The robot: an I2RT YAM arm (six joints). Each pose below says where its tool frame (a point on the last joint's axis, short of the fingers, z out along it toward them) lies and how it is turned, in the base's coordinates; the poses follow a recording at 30 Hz.
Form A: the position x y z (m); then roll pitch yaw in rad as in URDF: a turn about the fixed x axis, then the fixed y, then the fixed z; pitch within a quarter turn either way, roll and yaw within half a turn.
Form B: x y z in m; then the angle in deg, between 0 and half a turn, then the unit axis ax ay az. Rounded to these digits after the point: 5 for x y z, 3 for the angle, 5 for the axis.
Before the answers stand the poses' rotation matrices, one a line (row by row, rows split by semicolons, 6 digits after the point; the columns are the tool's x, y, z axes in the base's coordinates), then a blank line. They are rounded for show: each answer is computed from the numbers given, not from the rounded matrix.
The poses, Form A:
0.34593, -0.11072, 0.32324, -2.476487, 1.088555, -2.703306
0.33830, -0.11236, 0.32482, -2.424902, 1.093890, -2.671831
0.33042, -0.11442, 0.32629, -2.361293, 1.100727, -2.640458
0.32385, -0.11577, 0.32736, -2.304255, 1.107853, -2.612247
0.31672, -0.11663, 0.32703, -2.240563, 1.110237, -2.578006
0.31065, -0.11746, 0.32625, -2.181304, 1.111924, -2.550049
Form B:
-0.419931 0.161151 0.893134; -0.196817 0.944518 -0.262961; -0.885958 -0.286210 -0.364915
-0.409309 0.179070 0.894651; -0.207792 0.936488 -0.282511; -0.888419 -0.301536 -0.346103
-0.397253 0.208632 0.893679; -0.217606 0.924628 -0.312586; -0.891537 -0.318646 -0.321911
-0.385463 0.235655 0.892124; -0.225511 0.913460 -0.338728; -0.894742 -0.331751 -0.298962
-0.375713 0.262022 0.888923; -0.237434 0.899966 -0.365632; -0.895804 -0.348433 -0.275915
-0.367674 0.290087 0.883553; -0.247001 0.885514 -0.393516; -0.896553 -0.362924 -0.253929

0.34593, -0.11072, 0.32324, 114.845, -0.01281, 0.98027, -0.19724
0.33830, -0.11236, 0.32482, 114.171, -0.01043, 0.97721, -0.21202
0.33042, -0.11442, 0.32629, 113.407, -0.00330, 0.97266, -0.23223
0.32385, -0.11577, 0.32736, 112.674, 0.00378, 0.96827, -0.24990
0.31672, -0.11663, 0.32703, 112.076, 0.00928, 0.96296, -0.26948
0.31065, -0.11746, 0.32625, 111.595, 0.01645, 0.95724, -0.28882

